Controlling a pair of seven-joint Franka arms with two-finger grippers.
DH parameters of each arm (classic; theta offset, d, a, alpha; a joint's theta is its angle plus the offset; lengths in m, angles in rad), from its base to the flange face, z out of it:
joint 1: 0 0.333 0 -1.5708
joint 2: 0 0 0 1.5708
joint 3: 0 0.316 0.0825 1.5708
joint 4: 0 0 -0.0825 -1.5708
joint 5: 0 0.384 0 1.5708
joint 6: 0 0 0.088 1.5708
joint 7: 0 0.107 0 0
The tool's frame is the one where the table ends.
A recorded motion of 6 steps. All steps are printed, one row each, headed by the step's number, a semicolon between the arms.
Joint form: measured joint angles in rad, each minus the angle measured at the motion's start. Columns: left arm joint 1, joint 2, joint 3, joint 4, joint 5, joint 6, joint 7; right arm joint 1, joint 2, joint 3, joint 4, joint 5, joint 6, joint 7.
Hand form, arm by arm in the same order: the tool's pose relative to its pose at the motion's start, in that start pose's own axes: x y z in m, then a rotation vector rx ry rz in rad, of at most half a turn. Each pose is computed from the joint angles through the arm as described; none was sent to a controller.
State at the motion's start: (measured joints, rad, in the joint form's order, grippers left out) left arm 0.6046 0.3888 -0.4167 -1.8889 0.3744 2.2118 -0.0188; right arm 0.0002 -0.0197 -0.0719 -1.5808 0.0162 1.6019 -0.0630
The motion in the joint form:
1: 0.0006 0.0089 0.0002 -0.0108 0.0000 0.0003 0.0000; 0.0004 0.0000 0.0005 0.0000 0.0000 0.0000 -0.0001
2: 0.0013 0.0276 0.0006 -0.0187 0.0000 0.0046 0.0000; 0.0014 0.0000 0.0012 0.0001 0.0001 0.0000 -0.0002
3: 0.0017 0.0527 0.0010 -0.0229 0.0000 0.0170 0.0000; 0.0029 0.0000 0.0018 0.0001 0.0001 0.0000 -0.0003
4: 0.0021 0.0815 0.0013 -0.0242 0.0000 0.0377 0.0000; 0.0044 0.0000 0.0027 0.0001 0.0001 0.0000 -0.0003
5: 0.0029 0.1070 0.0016 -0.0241 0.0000 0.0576 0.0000; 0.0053 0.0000 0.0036 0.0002 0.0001 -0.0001 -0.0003
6: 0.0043 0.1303 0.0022 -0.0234 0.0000 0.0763 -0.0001; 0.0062 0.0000 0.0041 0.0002 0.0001 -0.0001 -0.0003
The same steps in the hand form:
1: -0.0028 0.0024 0.0096 -0.0072 -0.0172 0.0036; 0.0000 -0.0005 0.0000 0.0000 0.0000 -0.0010
2: -0.0048 0.0051 0.0233 -0.0193 -0.0357 0.0074; 0.0001 -0.0014 0.0000 0.0002 0.0001 -0.0028
3: -0.0053 0.0082 0.0382 -0.0346 -0.0479 0.0110; 0.0002 -0.0026 0.0000 0.0003 0.0000 -0.0050
4: -0.0045 0.0114 0.0534 -0.0516 -0.0520 0.0140; 0.0002 -0.0039 0.0000 0.0003 0.0000 -0.0074
5: -0.0036 0.0139 0.0662 -0.0666 -0.0529 0.0155; 0.0003 -0.0049 0.0000 0.0004 0.0000 -0.0092
6: -0.0030 0.0157 0.0778 -0.0800 -0.0529 0.0153; 0.0003 -0.0057 0.0000 0.0004 0.0000 -0.0106

